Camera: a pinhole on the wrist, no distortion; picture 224 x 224 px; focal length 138.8 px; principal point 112.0 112.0 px. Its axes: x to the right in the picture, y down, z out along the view. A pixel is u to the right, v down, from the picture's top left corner.
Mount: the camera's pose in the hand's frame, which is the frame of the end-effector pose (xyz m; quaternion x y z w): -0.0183 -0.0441 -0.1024 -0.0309 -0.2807 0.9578 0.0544
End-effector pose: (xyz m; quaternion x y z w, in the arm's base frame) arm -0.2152 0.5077 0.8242 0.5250 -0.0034 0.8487 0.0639
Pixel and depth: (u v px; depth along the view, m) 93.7 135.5 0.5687
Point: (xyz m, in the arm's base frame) 0.1253 0.9177 0.9406
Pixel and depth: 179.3 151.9 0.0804
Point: -0.2178 0.6051 0.7372
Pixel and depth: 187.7 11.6 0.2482
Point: 0.0338 0.4865 0.7711
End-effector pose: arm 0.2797 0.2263 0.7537 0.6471 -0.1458 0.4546 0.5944
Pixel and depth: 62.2 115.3 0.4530
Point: 0.6795 0.0910 0.6637
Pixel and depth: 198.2 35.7 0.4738
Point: 0.3096 -0.2652 0.5259
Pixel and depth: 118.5 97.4 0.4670
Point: 0.5508 -0.0234 0.5734
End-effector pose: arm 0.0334 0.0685 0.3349 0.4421 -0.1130 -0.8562 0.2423
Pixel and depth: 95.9 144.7 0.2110
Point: -0.0611 0.2490 0.2934
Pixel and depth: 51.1 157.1 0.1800
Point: -0.0642 0.2185 0.2380
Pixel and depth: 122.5 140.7 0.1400
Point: 0.0109 0.2127 0.3075
